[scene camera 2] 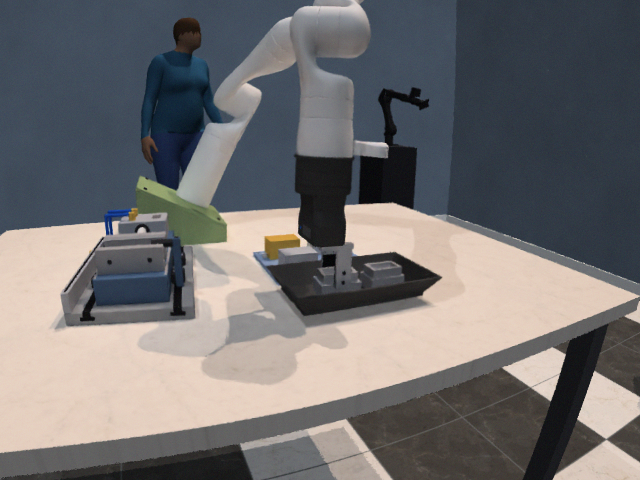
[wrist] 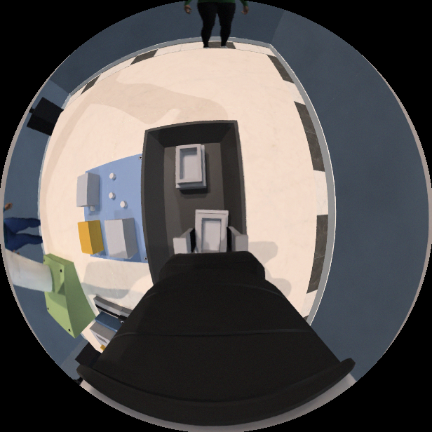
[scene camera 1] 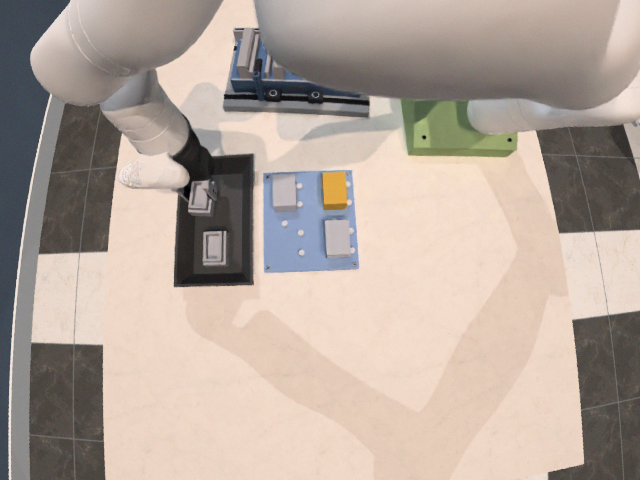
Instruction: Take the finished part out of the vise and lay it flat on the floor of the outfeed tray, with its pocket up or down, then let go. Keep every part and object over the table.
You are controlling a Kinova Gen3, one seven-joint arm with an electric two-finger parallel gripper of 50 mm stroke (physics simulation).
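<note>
The finished part, light grey with a rectangular pocket facing up, is inside the black outfeed tray, toward the end nearer the vise. My gripper points down and is shut on it, one finger on each long side. The part looks level and low in the tray; its underside is hidden by the tray wall, so contact with the floor cannot be told. The vise is partly hidden by the arm in scene camera 1.
A second pocketed grey part lies pocket up in the tray, a gap away from the held one. Beside the tray, a blue plate bears two grey blocks and an orange block.
</note>
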